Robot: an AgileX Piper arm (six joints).
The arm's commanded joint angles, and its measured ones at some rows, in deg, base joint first. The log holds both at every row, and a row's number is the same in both.
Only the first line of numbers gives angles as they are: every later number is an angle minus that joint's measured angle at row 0.
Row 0, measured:
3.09, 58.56, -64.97, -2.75, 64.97, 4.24
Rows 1 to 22, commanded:
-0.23, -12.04, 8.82, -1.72, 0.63, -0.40
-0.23, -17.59, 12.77, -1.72, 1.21, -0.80
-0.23, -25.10, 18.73, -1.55, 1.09, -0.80
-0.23, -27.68, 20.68, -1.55, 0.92, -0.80
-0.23, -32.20, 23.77, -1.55, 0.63, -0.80
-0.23, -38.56, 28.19, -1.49, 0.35, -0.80
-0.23, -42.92, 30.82, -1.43, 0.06, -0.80
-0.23, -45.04, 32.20, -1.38, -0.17, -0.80
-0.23, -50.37, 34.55, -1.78, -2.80, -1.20
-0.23, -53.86, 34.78, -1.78, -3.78, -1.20
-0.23, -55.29, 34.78, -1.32, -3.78, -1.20
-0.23, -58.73, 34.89, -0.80, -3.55, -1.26
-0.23, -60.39, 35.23, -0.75, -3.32, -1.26
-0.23, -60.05, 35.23, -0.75, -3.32, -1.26
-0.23, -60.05, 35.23, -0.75, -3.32, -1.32
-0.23, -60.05, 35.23, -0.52, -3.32, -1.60
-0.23, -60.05, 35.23, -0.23, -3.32, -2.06
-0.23, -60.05, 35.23, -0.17, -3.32, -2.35
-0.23, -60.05, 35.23, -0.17, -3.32, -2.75
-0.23, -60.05, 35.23, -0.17, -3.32, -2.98
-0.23, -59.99, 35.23, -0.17, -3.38, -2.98
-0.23, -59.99, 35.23, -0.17, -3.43, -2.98
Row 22, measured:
0.00, -58.85, 35.12, -0.46, -3.03, -2.41
